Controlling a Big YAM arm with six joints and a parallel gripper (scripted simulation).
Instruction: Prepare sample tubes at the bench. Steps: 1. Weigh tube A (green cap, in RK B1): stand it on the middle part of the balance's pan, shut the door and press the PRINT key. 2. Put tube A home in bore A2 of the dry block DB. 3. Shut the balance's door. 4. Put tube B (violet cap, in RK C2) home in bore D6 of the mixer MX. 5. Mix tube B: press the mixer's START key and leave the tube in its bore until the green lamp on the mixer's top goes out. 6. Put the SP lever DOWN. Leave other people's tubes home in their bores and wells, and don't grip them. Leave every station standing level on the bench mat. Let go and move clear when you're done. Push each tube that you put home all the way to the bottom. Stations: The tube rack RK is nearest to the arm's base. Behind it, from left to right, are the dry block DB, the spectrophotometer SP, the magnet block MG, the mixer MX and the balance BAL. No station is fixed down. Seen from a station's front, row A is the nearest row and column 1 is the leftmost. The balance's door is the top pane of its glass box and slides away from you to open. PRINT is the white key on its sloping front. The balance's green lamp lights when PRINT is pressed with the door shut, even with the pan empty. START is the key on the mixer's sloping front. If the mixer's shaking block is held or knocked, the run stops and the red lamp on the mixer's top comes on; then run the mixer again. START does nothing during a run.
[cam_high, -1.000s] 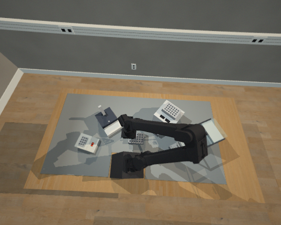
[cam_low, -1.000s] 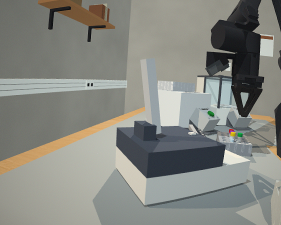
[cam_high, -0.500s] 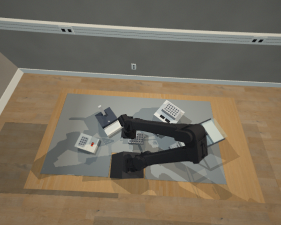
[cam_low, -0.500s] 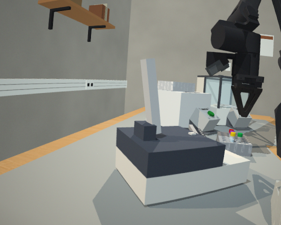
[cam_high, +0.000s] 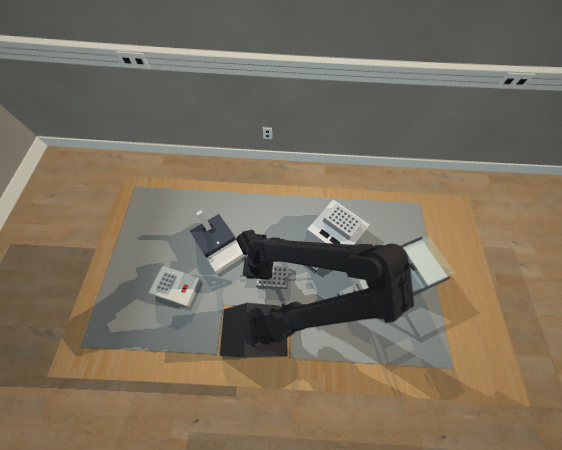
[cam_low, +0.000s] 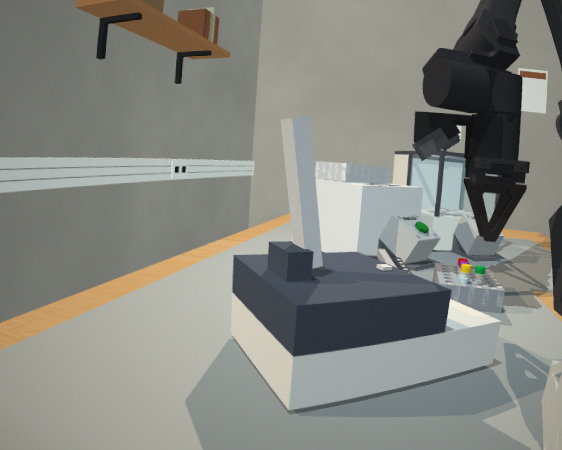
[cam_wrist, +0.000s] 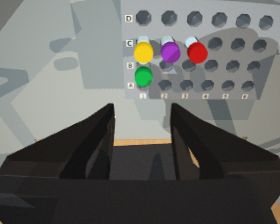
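My hand is 20 mm short of the violet-capped tube B, 20 mm to the left of it and 70 mm above it. Round my hand: rack RK: 50 mm to the right, 80 mm below; magnet block: 120 mm ahead, 40 mm to the right, 80 mm below; green start key: 40 mm ahead, 220 mm to the right, 30 mm below.
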